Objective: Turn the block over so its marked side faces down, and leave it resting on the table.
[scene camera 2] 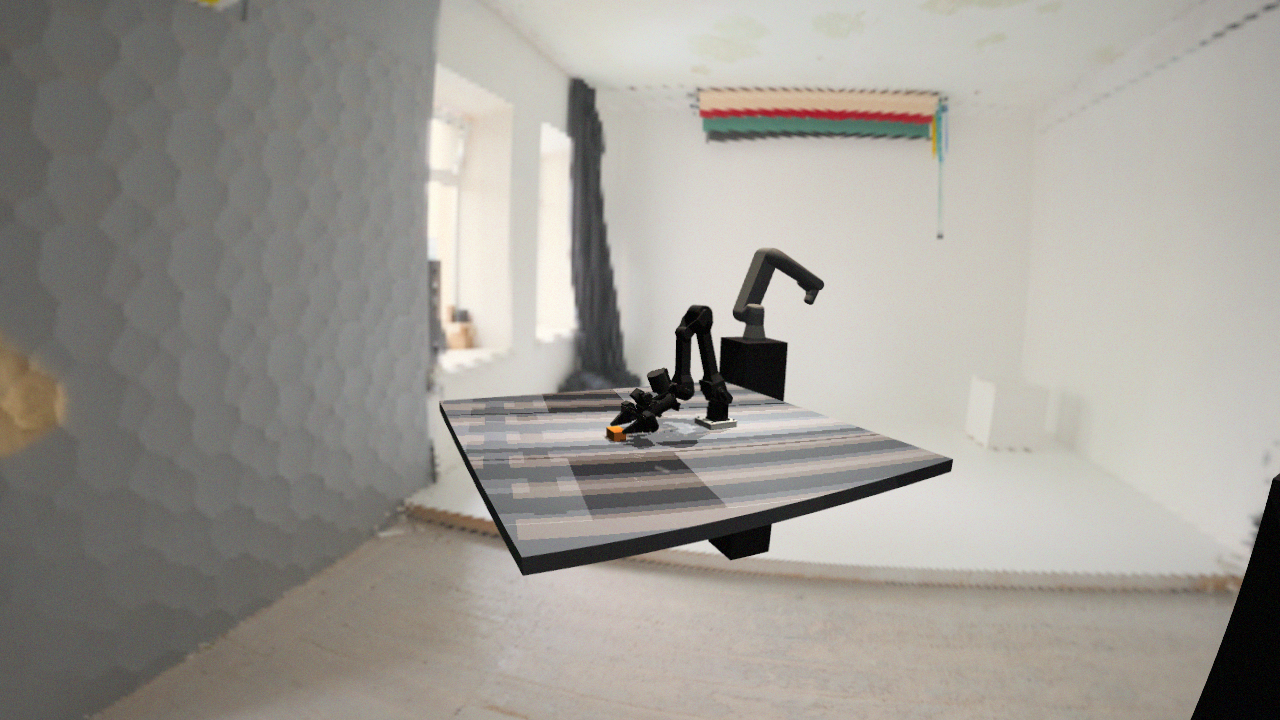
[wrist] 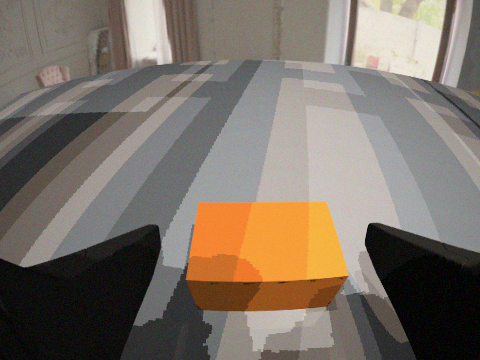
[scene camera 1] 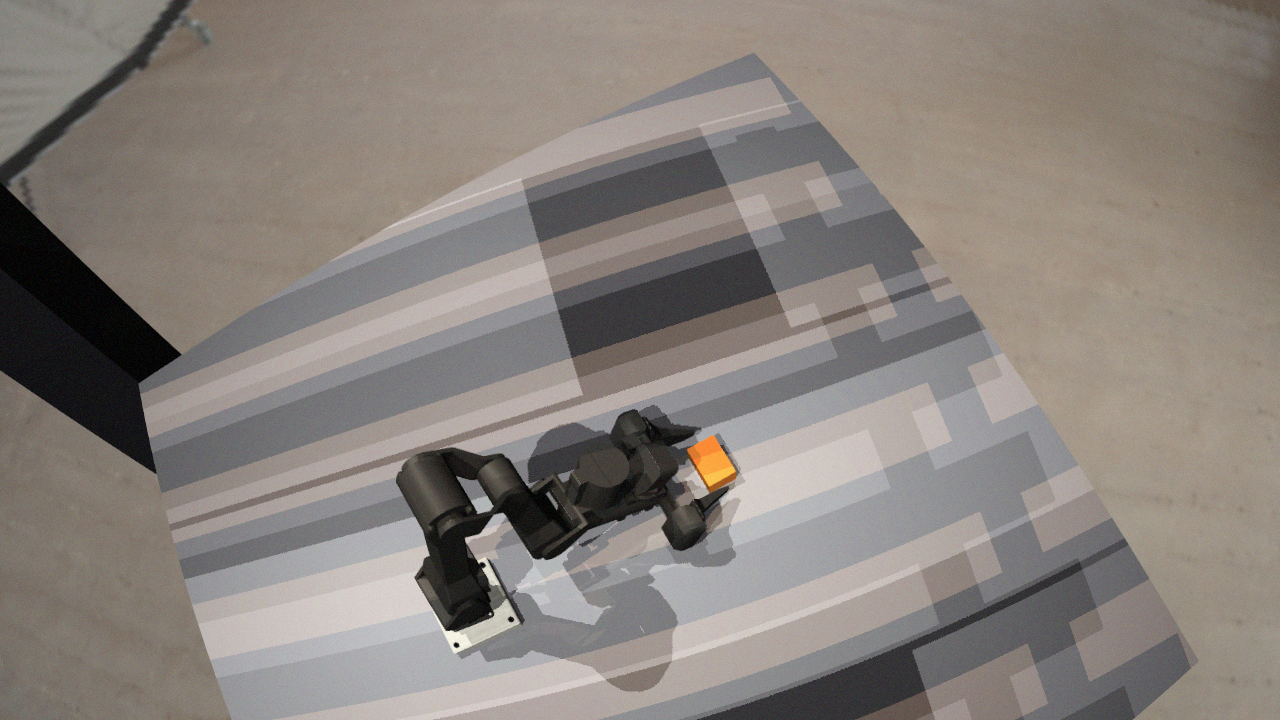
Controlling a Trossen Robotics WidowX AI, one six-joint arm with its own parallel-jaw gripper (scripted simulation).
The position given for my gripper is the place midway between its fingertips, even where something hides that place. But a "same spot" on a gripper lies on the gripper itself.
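My gripper is visible in scene camera 1, in the wrist view and in scene camera 2 (616, 428). For my gripper, (scene camera 1: 670, 436) and (wrist: 98, 263) are the same spot.
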